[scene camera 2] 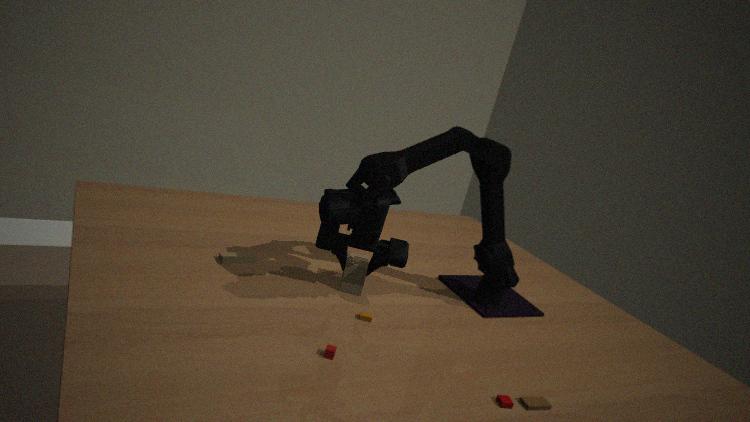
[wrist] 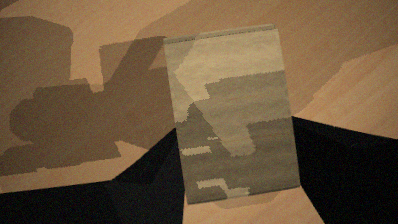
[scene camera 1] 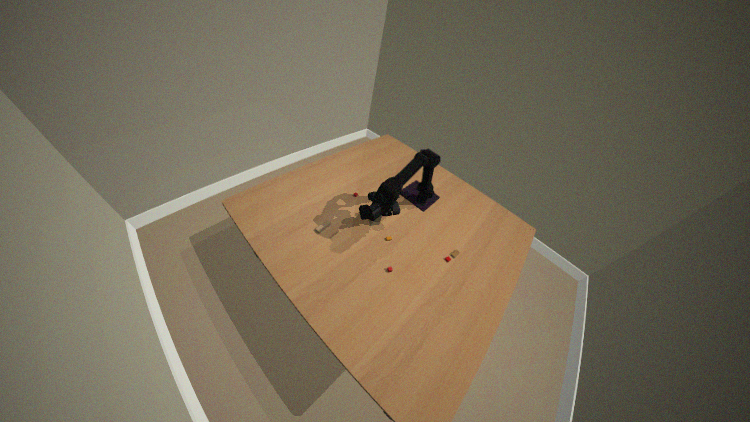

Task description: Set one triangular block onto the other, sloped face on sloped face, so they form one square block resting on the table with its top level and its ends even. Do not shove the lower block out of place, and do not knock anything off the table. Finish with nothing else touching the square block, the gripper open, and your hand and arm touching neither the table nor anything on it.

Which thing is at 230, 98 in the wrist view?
A triangular block.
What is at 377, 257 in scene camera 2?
My gripper.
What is my gripper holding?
A triangular block.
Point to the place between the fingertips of my gripper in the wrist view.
226, 128
